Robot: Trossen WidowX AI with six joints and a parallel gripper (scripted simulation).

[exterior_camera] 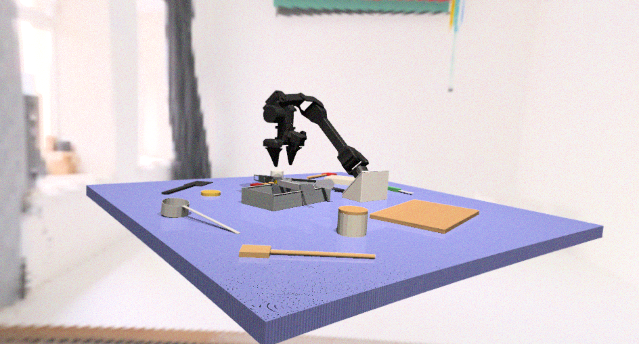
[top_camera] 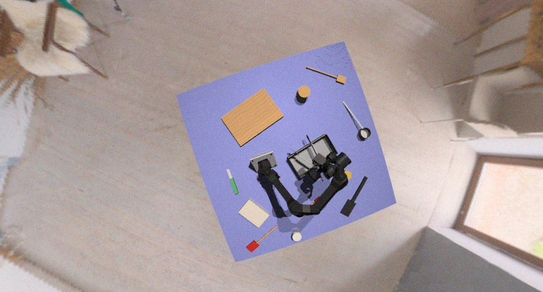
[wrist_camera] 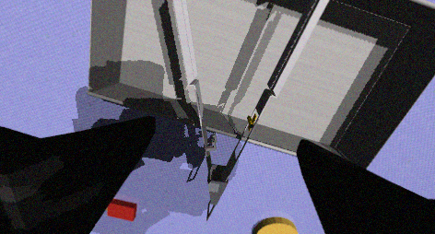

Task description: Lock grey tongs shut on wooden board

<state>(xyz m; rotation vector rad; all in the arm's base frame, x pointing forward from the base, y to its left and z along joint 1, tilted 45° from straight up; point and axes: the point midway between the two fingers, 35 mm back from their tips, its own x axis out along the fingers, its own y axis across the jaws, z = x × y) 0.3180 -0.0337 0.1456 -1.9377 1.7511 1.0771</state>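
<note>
Now: gripper tip 1 cm short of the roasting tin, 4 cm to the right of it and 10 cm above it. From my gripper tip the other things lie so: wooden lid: 10 cm ahead, 46 cm to the left, 9 cm below; wooden board: 28 cm behind, 44 cm to the left, 12 cm below; black spatula: 19 cm ahead, 38 cm to the right, 12 cm below.
</note>
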